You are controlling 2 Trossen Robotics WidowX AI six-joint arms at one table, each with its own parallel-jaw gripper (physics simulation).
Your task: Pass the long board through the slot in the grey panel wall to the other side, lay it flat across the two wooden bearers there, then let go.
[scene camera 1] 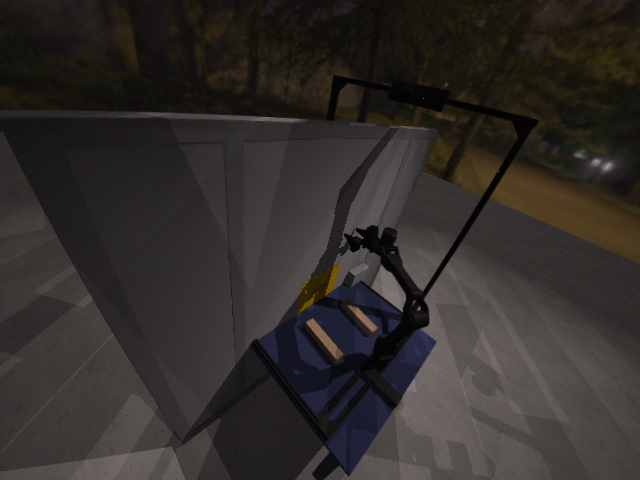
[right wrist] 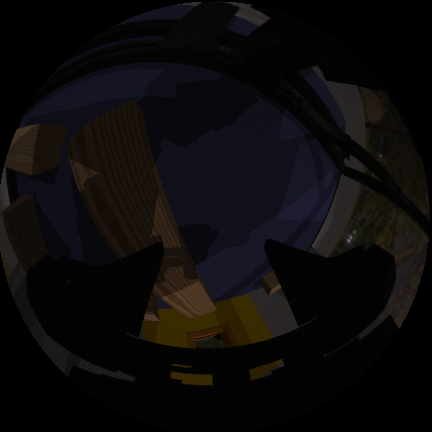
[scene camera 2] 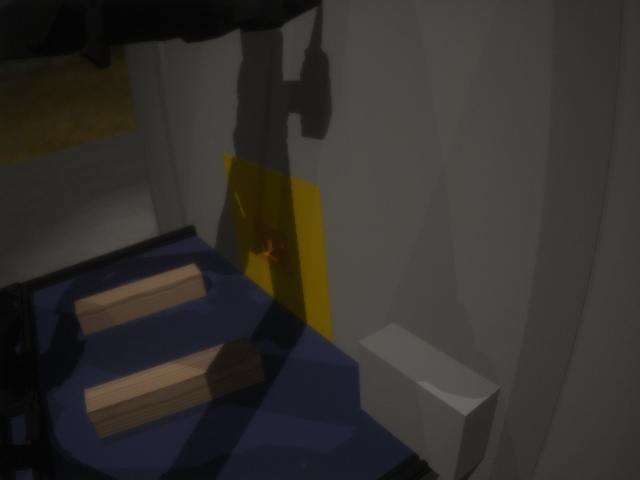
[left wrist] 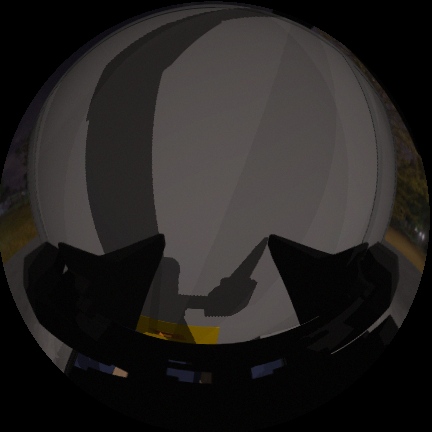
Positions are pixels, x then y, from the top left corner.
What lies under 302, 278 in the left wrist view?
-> My left gripper.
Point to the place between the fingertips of my right gripper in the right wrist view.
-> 214, 246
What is my left gripper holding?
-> Nothing.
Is my left gripper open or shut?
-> Open.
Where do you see a grey panel wall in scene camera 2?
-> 471, 168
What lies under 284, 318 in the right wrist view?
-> A grey panel wall.
